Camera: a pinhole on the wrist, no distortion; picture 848 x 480 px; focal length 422.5 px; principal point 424.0 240.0 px. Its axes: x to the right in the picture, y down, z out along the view. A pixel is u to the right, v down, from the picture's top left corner.
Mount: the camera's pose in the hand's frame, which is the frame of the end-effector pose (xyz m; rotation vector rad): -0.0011 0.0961 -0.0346 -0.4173 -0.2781 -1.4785
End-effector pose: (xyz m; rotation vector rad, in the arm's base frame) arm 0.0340 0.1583 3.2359 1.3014 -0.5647 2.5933
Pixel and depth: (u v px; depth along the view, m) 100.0 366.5 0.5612
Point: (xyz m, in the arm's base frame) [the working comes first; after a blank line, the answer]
In the camera's frame: -0.4304 0.1680 0.5612

-0.1146 -0.6216 3.3350
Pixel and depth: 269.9 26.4 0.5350
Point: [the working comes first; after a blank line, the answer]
In the camera's frame: -0.1951 -0.2705 0.5350

0.3040 -0.4503 3.1258
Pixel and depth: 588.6 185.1 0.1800
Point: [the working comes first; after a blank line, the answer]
In the camera's frame: 0.0701 -0.0234 0.1800

0.1176 -0.0080 3.2903
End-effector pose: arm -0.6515 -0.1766 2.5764 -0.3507 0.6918 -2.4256
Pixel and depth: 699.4 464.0 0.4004
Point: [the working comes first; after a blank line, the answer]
In the camera's frame: 0.2610 0.2123 0.4004

-0.6744 -0.5281 2.9201
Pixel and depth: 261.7 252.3 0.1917
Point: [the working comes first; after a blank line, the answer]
In the camera's frame: -0.0736 0.0056 0.1917

-0.5056 -0.3962 2.5297
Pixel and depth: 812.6 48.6 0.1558
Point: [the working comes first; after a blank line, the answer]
In the camera's frame: 0.1433 -0.0706 0.1558

-0.5301 -0.2384 2.6989
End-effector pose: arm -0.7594 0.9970 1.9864 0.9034 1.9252 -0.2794
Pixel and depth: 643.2 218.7 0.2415
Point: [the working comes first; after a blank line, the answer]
In the camera's frame: 0.1253 -0.0122 0.2415

-0.5438 0.9386 1.8669
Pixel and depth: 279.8 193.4 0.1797
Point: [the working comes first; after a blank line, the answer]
In the camera's frame: -0.0613 -0.0198 0.1797

-0.5292 1.0963 1.9837
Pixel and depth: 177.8 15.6 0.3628
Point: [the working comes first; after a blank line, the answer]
In the camera's frame: -0.2114 -0.1927 0.3628

-0.2610 1.0980 2.1020
